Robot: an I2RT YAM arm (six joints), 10 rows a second.
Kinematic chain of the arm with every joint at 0, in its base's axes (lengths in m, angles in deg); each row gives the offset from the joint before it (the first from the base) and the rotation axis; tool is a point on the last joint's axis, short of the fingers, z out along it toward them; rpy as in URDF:
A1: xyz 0 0 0.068 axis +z
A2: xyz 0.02 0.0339 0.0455 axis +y
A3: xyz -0.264 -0.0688 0 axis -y
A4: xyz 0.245 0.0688 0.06 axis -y
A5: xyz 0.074 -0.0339 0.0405 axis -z
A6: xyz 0.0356 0 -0.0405 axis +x
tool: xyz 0 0 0 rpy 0 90 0
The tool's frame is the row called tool.
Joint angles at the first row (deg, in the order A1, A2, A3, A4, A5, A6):
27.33, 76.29, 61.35, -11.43, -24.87, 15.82
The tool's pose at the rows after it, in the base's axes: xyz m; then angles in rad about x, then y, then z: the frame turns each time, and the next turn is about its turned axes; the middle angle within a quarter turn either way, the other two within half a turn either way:
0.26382, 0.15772, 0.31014, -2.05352, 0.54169, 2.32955
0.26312, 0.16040, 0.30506, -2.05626, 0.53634, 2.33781
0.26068, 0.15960, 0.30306, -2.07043, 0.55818, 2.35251
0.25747, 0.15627, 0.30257, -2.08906, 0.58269, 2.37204
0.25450, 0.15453, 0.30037, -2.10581, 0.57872, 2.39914
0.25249, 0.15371, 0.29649, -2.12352, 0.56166, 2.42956
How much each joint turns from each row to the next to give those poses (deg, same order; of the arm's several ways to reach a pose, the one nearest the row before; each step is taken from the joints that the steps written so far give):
0.70, 0.52, -1.41, 2.20, -0.44, 0.70
0.53, 0.27, -0.88, 0.97, 0.26, 0.53
0.27, -0.61, -0.87, 0.26, 1.67, 0.53
-0.09, -1.06, -0.80, -0.44, 1.58, 0.44
0.00, -0.61, -0.61, -0.87, 0.18, 0.70
0.00, -0.18, -0.53, -0.97, -0.44, 0.70

